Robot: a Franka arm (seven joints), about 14 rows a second.
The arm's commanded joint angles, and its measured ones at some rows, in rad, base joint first. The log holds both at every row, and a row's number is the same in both.
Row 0, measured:
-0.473, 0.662, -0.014, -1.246, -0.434, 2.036, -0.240
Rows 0 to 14, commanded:
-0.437, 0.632, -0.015, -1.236, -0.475, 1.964, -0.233
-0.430, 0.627, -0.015, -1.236, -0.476, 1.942, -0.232
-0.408, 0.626, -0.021, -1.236, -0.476, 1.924, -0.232
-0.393, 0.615, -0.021, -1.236, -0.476, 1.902, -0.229
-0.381, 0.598, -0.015, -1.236, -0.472, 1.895, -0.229
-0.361, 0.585, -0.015, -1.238, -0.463, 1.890, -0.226
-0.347, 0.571, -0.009, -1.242, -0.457, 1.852, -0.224
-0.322, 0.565, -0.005, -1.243, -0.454, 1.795, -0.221
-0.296, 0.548, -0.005, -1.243, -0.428, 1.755, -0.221
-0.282, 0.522, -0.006, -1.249, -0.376, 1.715, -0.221
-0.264, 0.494, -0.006, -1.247, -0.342, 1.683, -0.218
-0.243, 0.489, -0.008, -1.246, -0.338, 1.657, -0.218
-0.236, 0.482, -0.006, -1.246, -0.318, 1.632, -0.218
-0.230, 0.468, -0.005, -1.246, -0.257, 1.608, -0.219
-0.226, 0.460, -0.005, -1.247, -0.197, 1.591, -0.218
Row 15, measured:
-0.233, 0.489, 0.001, -1.233, -0.282, 1.625, -0.230
